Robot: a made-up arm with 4 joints. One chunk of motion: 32 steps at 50 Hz.
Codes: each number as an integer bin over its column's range. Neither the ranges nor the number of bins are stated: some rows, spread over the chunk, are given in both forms.
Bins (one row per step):
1: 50 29 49 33 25 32
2: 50 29 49 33 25 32
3: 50 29 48 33 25 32
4: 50 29 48 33 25 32
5: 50 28 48 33 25 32
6: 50 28 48 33 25 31
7: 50 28 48 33 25 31
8: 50 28 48 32 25 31
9: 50 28 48 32 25 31
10: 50 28 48 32 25 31
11: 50 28 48 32 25 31
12: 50 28 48 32 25 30
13: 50 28 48 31 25 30
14: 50 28 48 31 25 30
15: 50 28 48 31 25 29
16: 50 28 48 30 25 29
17: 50 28 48 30 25 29
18: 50 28 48 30 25 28
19: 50 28 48 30 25 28
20: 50 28 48 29 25 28
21: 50 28 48 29 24 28
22: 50 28 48 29 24 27
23: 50 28 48 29 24 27
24: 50 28 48 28 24 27
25: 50 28 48 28 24 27
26: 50 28 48 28 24 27
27: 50 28 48 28 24 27
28: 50 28 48 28 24 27
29: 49 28 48 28 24 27
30: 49 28 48 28 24 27
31: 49 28 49 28 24 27
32: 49 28 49 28 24 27
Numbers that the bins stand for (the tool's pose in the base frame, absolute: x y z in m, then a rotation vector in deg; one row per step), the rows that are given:
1: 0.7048 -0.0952 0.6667 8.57 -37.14 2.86
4: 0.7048 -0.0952 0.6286 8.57 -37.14 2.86
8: 0.7048 -0.1333 0.6286 2.86 -37.14 -2.86
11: 0.7048 -0.1333 0.6286 2.86 -37.14 -2.86
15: 0.7048 -0.1333 0.6286 -2.86 -37.14 -14.29
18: 0.7048 -0.1333 0.6286 -8.57 -37.14 -20.00
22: 0.7048 -0.1333 0.6286 -14.29 -42.86 -25.71
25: 0.7048 -0.1333 0.6286 -20.00 -42.86 -25.71
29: 0.6667 -0.1333 0.6286 -20.00 -42.86 -25.71
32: 0.6667 -0.1333 0.6667 -20.00 -42.86 -25.71
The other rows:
2: 0.7048 -0.0952 0.6667 8.57 -37.14 2.86
3: 0.7048 -0.0952 0.6286 8.57 -37.14 2.86
5: 0.7048 -0.1333 0.6286 8.57 -37.14 2.86
6: 0.7048 -0.1333 0.6286 8.57 -37.14 -2.86
7: 0.7048 -0.1333 0.6286 8.57 -37.14 -2.86
9: 0.7048 -0.1333 0.6286 2.86 -37.14 -2.86
10: 0.7048 -0.1333 0.6286 2.86 -37.14 -2.86
12: 0.7048 -0.1333 0.6286 2.86 -37.14 -8.57
13: 0.7048 -0.1333 0.6286 -2.86 -37.14 -8.57
14: 0.7048 -0.1333 0.6286 -2.86 -37.14 -8.57
16: 0.7048 -0.1333 0.6286 -8.57 -37.14 -14.29
17: 0.7048 -0.1333 0.6286 -8.57 -37.14 -14.29
19: 0.7048 -0.1333 0.6286 -8.57 -37.14 -20.00
20: 0.7048 -0.1333 0.6286 -14.29 -37.14 -20.00
21: 0.7048 -0.1333 0.6286 -14.29 -42.86 -20.00
23: 0.7048 -0.1333 0.6286 -14.29 -42.86 -25.71
24: 0.7048 -0.1333 0.6286 -20.00 -42.86 -25.71
26: 0.7048 -0.1333 0.6286 -20.00 -42.86 -25.71
27: 0.7048 -0.1333 0.6286 -20.00 -42.86 -25.71
28: 0.7048 -0.1333 0.6286 -20.00 -42.86 -25.71
30: 0.6667 -0.1333 0.6286 -20.00 -42.86 -25.71
31: 0.6667 -0.1333 0.6667 -20.00 -42.86 -25.71

